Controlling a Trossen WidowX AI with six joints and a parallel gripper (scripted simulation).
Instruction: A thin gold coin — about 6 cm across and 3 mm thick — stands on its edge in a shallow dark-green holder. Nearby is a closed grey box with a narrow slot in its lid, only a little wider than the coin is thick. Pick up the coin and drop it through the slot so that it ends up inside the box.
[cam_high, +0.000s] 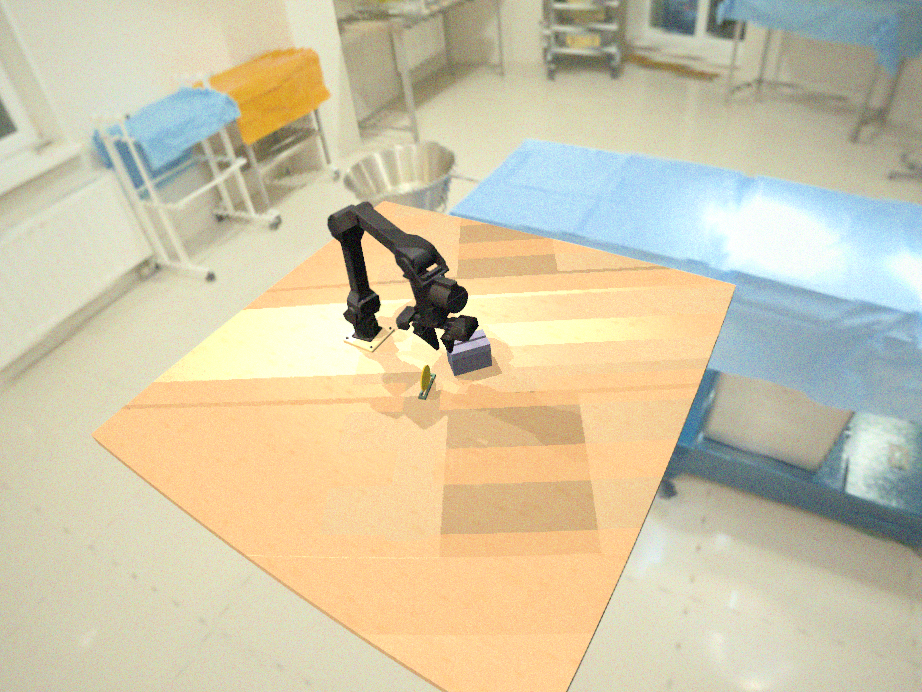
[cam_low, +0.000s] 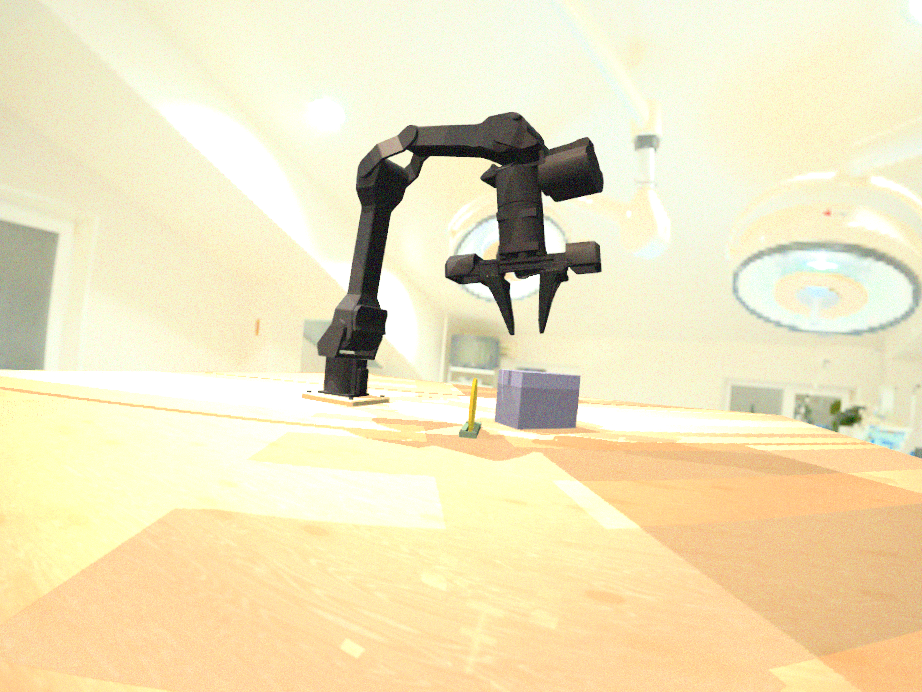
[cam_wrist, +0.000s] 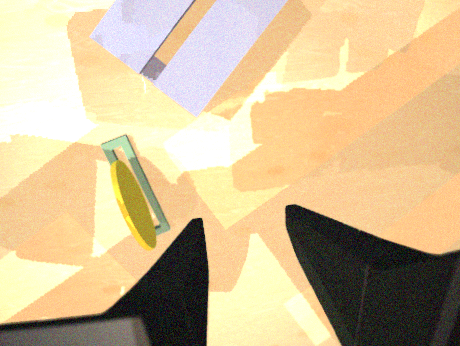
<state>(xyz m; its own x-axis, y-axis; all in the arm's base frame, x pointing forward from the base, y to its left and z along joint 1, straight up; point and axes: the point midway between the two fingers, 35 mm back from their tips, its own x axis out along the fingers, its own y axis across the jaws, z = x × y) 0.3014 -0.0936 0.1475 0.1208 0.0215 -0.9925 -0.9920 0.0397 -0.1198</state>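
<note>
Now: the thin gold coin 5 cm behind my gripper tip, 2 cm to the right of it and 9 cm below it.
</note>
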